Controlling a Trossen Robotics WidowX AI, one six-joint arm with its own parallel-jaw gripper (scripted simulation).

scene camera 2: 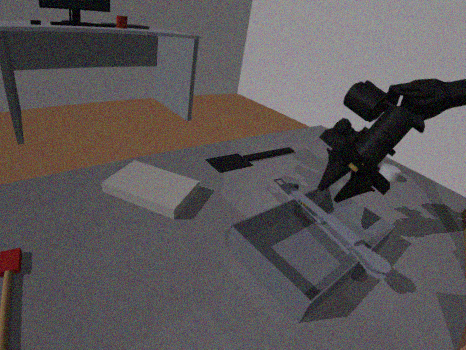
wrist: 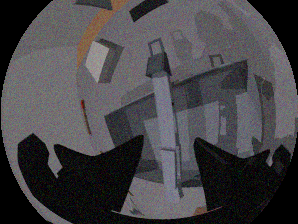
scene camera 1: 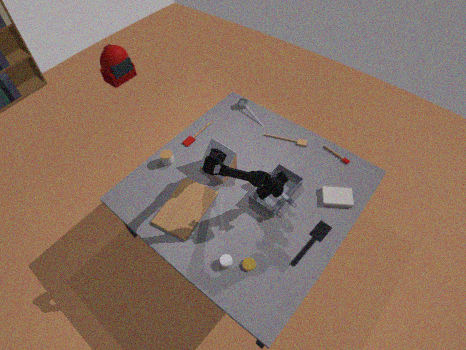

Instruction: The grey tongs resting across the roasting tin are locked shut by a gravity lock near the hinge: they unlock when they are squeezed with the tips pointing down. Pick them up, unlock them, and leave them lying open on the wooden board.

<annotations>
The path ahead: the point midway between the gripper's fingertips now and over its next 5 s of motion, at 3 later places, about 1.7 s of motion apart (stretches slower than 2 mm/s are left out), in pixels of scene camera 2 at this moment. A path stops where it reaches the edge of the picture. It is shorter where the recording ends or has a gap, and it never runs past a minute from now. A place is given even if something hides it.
My gripper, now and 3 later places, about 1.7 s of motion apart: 327,195; 301,221; 314,195; 351,184
</annotations>
